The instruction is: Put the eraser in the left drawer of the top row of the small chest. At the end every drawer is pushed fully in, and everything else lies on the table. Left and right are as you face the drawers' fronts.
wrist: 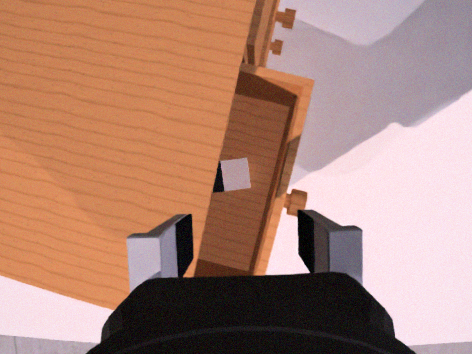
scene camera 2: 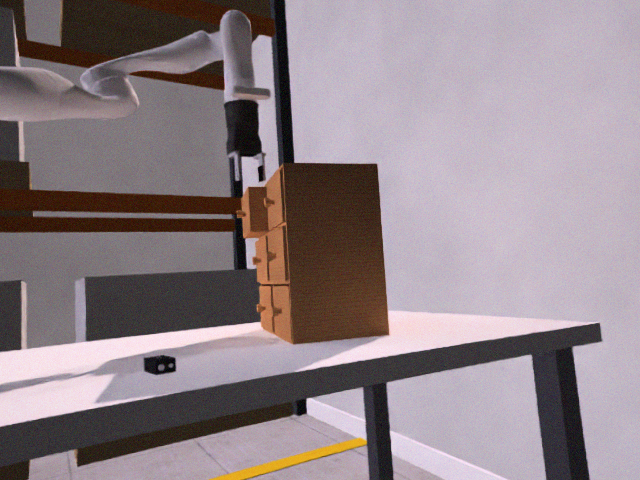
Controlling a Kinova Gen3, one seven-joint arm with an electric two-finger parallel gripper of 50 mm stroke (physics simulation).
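Frame: origin at the arm's base, x ahead, y left, z up, level; metres.
Where they show: gripper, fingertip midpoint: [wrist: 245, 234] [scene camera 2: 250, 180].
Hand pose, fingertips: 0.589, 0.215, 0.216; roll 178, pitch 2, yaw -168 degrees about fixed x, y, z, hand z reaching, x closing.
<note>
After its pixels a point has its place, as x, y, z.
The small chest [scene camera 2: 336, 248] {0.687, -0.041, 0.037} [wrist: 115, 125] {0.667, 0.174, 0.195} stands on the table, its drawer fronts facing left in the scene view. The left drawer of the top row [scene camera 2: 254, 211] {0.575, 0.130, 0.132} [wrist: 255, 220] {0.582, 0.228, 0.093} is pulled out; the other drawers look pushed in. The eraser [wrist: 235, 174] {0.603, 0.194, 0.105}, white with a black part, lies on that drawer's floor in the wrist view, partly hidden by the edge of the chest top. It does not show in the scene view. My gripper [scene camera 2: 249, 178] {0.589, 0.215, 0.216} [wrist: 245, 234] {0.589, 0.215, 0.216} is open and empty, pointing down just above the open drawer, its fingers on either side of it in the wrist view.
A small black block with pale round spots [scene camera 2: 160, 364] {0.377, -0.168, -0.115} lies on the table [scene camera 2: 217, 356] {0.462, -0.071, -0.128} in front of the chest. The open drawer's knob [scene camera 2: 240, 212] {0.558, 0.196, 0.140} [wrist: 296, 202] {0.559, 0.203, 0.146} sticks out from its front. A rack with orange beams [scene camera 2: 129, 201] stands behind the table.
</note>
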